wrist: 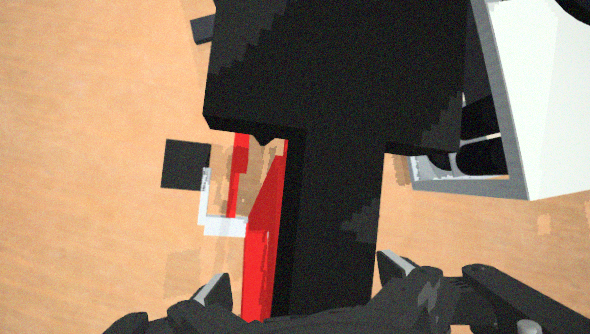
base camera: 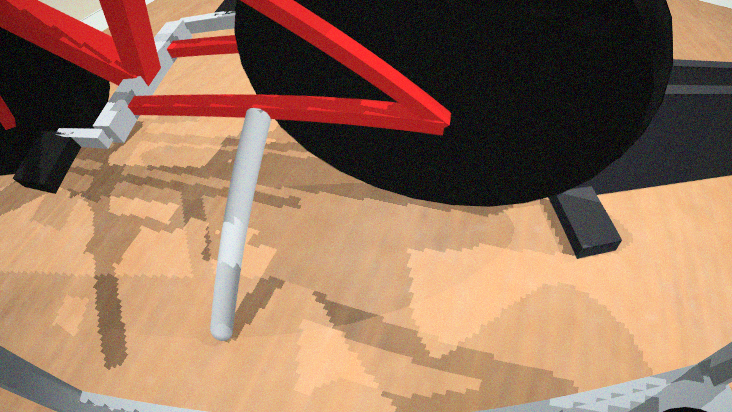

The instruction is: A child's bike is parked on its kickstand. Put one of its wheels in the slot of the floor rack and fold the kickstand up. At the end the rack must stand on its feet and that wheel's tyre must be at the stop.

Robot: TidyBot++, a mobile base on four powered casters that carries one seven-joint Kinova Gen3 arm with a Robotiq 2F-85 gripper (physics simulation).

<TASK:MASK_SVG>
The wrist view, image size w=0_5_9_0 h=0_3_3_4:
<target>my gripper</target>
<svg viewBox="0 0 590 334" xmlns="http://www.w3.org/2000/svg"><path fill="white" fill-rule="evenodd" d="M590 319L493 266L480 263L465 265L462 267L462 276L445 277L440 268L419 266L409 258L398 256L390 249L376 252L382 288L365 306L356 305L353 308L349 306L330 309L308 316L263 319L263 323L258 320L248 323L232 313L233 298L230 276L226 272L215 274L189 300L182 300L167 309L166 317L149 321L147 312L129 313L116 320L102 334L451 334L450 325L469 325L473 334L590 334Z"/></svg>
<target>child's bike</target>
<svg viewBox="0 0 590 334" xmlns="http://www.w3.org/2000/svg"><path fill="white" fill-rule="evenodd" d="M217 0L202 115L210 130L235 133L226 215L207 214L212 168L209 168L211 144L166 138L160 188L201 191L197 225L205 225L204 235L244 237L240 318L248 323L253 320L263 323L263 319L308 316L330 309L349 306L353 308L356 305L365 306L372 296L385 153L412 157L459 153L467 0ZM285 139L283 156L275 155L249 216L235 216L240 173L246 174L249 135L253 135L260 146L266 146L275 138Z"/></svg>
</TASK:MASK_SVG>
